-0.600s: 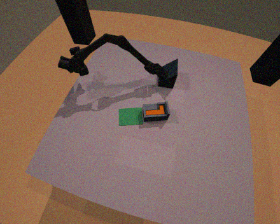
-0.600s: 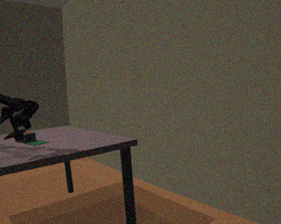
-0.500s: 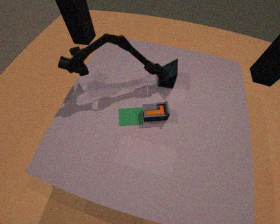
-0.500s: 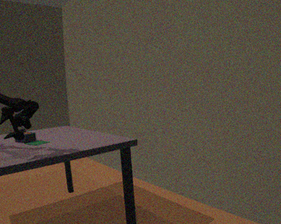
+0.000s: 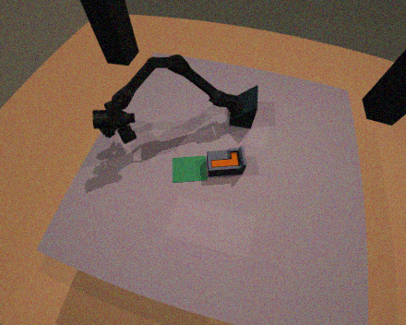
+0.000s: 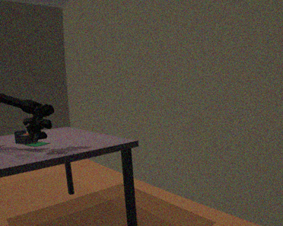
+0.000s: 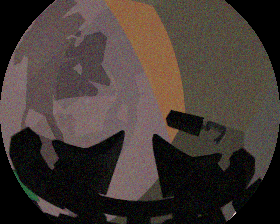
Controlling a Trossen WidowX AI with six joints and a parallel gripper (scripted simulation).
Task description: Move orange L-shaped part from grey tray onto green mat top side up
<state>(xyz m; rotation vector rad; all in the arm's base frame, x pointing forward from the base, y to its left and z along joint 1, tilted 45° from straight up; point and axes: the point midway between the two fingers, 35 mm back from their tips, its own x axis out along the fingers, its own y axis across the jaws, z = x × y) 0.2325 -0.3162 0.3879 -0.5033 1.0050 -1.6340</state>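
The orange L-shaped part lies 5 cm ahead of my gripper tip, 52 cm to the left of it and 3 cm below it. Round my gripper tip: green mat 10 cm ahead, 37 cm to the left, 10 cm below.
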